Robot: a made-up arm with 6 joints. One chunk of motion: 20 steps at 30 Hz.
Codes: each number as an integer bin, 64 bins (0 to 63) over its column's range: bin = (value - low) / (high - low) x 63, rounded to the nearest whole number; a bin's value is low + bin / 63 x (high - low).
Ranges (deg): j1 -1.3..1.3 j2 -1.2..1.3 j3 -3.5..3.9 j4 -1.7..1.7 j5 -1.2..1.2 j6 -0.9..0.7
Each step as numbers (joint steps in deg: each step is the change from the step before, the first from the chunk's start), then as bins.
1 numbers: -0.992 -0.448 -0.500 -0.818 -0.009 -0.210
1 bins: 7 19 26 16 31 27
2 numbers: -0.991 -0.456 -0.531 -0.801 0.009 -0.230
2 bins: 7 19 25 17 32 26
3 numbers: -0.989 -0.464 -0.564 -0.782 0.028 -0.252
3 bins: 8 19 25 17 32 26
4 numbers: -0.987 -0.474 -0.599 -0.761 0.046 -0.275
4 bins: 8 18 25 17 33 25
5 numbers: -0.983 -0.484 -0.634 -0.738 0.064 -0.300
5 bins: 8 18 24 18 33 24
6 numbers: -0.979 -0.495 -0.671 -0.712 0.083 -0.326
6 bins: 8 18 24 18 34 23
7 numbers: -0.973 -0.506 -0.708 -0.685 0.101 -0.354
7 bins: 8 17 24 19 34 21
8 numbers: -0.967 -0.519 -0.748 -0.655 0.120 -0.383
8 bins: 8 17 23 19 35 20
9 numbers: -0.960 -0.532 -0.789 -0.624 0.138 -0.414
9 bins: 8 17 23 20 35 19
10 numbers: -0.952 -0.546 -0.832 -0.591 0.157 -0.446
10 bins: 8 16 23 21 36 18
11 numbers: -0.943 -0.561 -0.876 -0.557 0.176 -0.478
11 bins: 9 16 22 21 36 17
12 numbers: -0.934 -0.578 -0.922 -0.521 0.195 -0.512
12 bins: 9 16 22 22 37 15
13 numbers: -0.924 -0.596 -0.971 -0.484 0.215 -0.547
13 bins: 9 15 22 23 37 14
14 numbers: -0.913 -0.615 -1.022 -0.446 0.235 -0.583
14 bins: 9 15 21 23 38 12
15 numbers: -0.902 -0.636 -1.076 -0.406 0.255 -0.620
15 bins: 10 14 21 24 38 11
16 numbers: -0.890 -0.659 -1.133 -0.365 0.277 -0.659
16 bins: 10 14 20 25 39 9
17 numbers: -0.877 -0.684 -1.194 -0.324 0.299 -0.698
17 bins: 10 13 20 25 39 8
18 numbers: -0.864 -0.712 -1.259 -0.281 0.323 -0.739
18 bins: 11 12 19 26 40 6
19 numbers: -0.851 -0.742 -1.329 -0.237 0.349 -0.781
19 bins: 11 12 18 27 41 5
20 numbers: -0.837 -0.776 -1.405 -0.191 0.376 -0.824
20 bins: 11 11 18 28 41 3
